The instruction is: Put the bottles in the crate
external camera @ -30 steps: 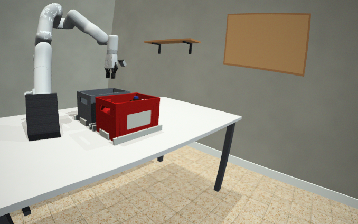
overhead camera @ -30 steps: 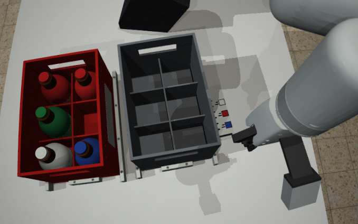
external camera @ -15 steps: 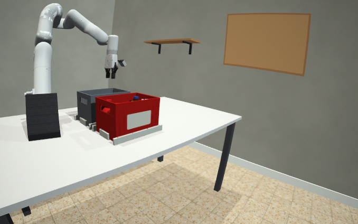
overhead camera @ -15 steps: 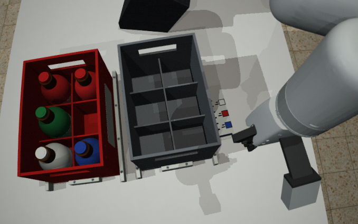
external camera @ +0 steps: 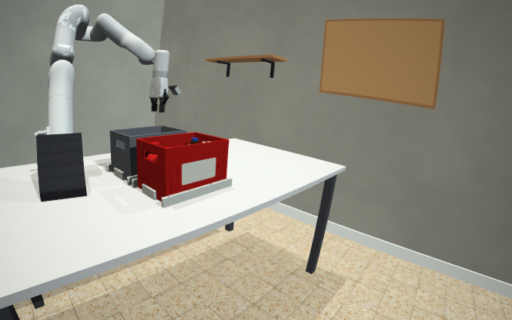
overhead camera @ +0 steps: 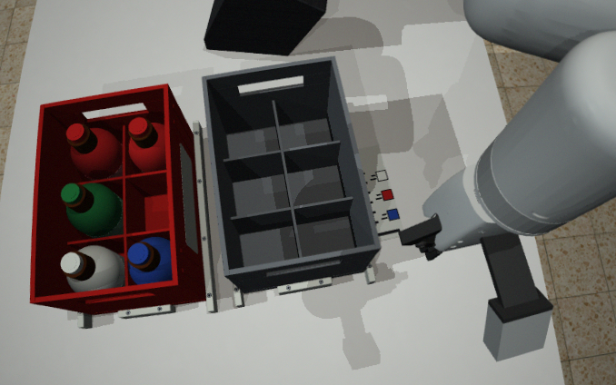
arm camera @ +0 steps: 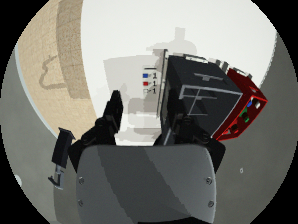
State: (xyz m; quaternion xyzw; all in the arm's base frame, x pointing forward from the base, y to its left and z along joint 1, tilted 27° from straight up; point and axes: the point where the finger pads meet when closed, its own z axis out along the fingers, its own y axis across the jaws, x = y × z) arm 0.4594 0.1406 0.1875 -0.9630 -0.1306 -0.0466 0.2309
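Now: hand 2 cm short of the blue bottle, 36 cm to the left of it and 16 cm above it. The rest, counted from my hand: grey crate (11 cm behind, 19 cm to the right, 17 cm below); then pick list (13 cm behind, 5 cm to the right, 25 cm below); then white-label bottle (4 cm ahead, 45 cm to the right, 16 cm below).
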